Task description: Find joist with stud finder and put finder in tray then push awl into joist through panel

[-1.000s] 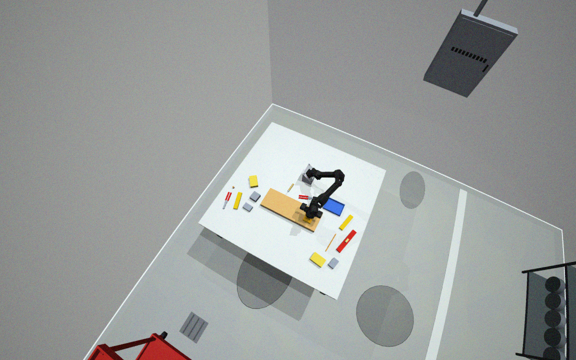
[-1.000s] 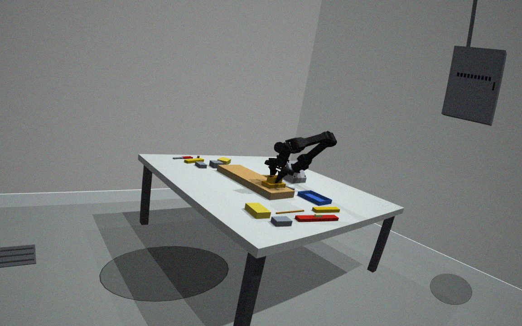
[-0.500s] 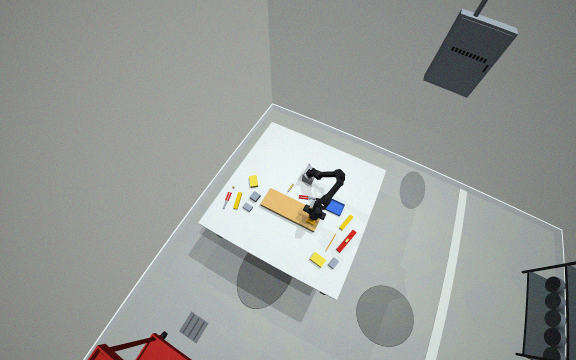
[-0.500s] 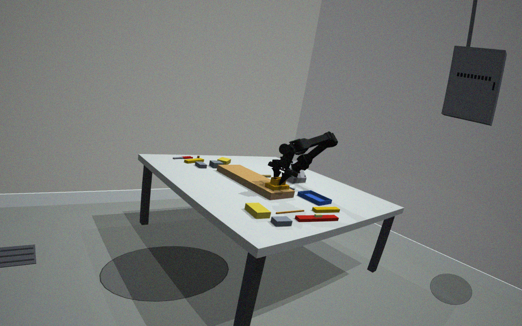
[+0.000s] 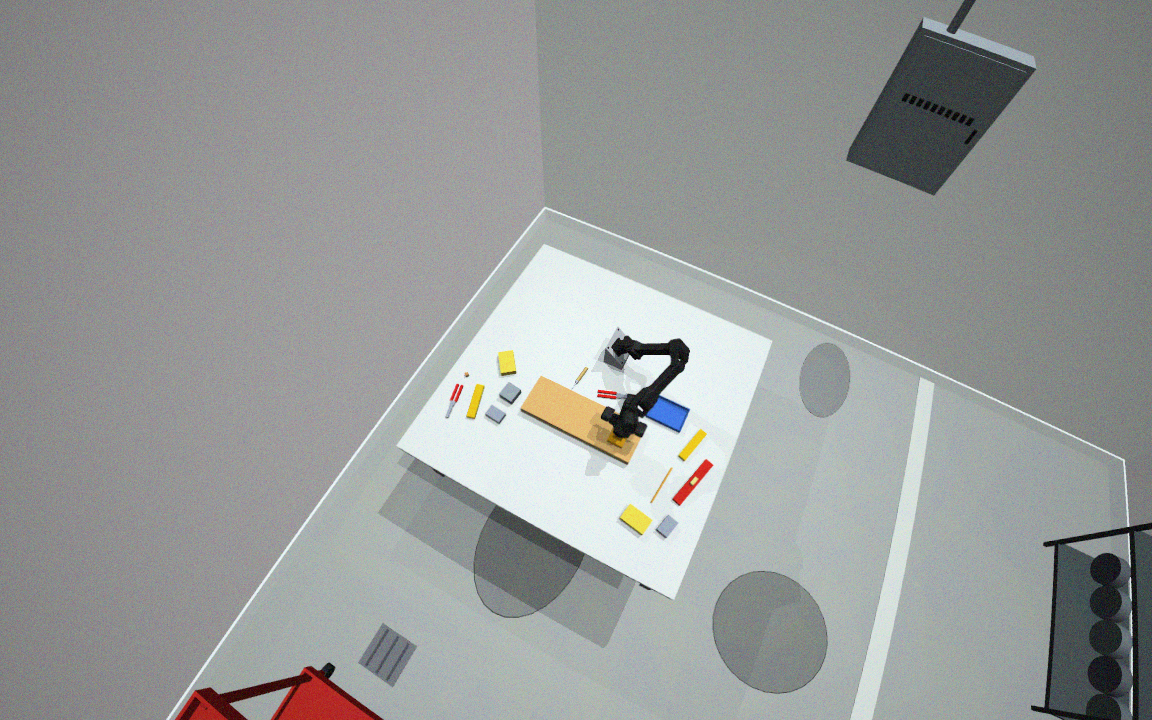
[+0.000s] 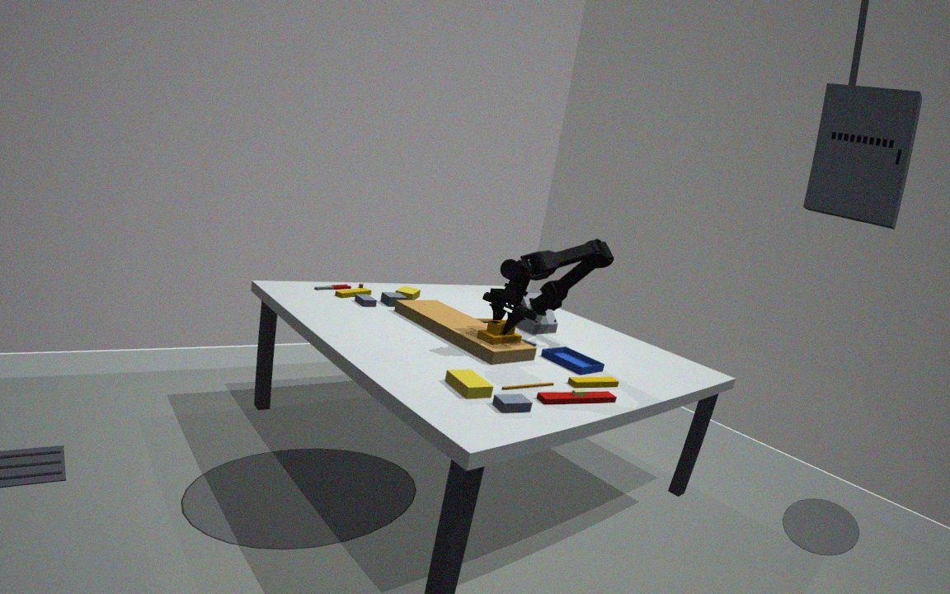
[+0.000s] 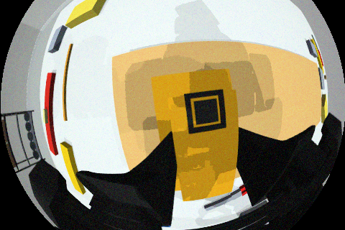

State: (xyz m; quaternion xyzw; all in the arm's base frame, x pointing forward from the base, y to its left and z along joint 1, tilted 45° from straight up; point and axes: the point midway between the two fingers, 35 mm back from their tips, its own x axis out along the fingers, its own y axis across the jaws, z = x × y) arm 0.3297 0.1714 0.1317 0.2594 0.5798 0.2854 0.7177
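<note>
My gripper tip is 22 cm past the blue tray, 12 cm to the right of it and 5 cm above it. The rest, counted from my gripper tip: pencil 8 cm ahead, 26 cm to the left, 6 cm below; awl 13 cm behind, 30 cm to the right, 6 cm below; stud finder 1 cm ahead, 2 cm above.
</note>
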